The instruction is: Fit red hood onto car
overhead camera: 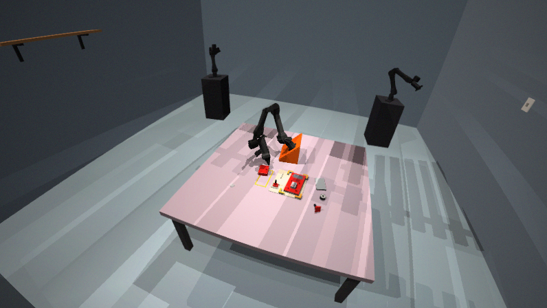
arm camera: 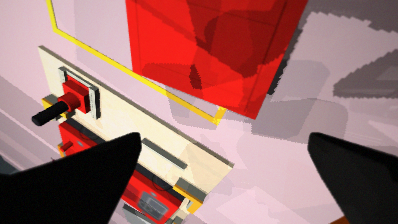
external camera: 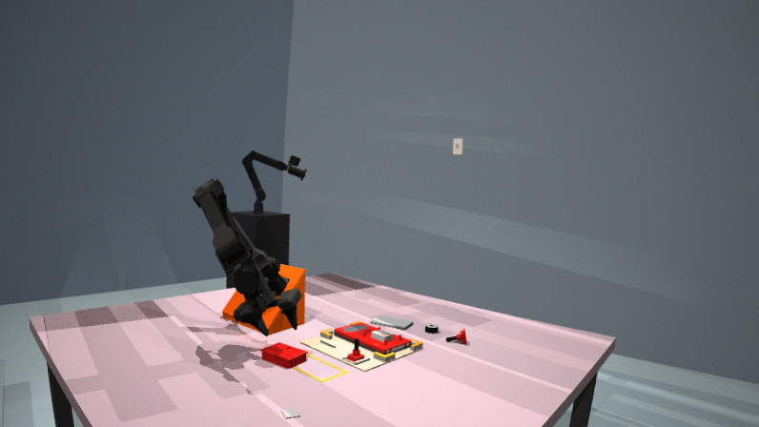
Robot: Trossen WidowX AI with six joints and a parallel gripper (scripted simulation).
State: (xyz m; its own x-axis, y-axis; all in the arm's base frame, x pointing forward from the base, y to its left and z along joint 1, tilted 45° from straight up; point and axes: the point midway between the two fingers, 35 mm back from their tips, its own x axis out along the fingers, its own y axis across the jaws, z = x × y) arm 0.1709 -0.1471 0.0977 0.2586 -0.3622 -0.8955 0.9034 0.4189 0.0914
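My gripper tip is now 4 cm short of the red hood, 4 cm above it and 3 cm to the left of it. Also, from my gripper tip: grey plate: 41 cm to the left, 8 cm ahead, 5 cm below; white-and-black wheel: 42 cm to the left, 21 cm ahead, 5 cm below.
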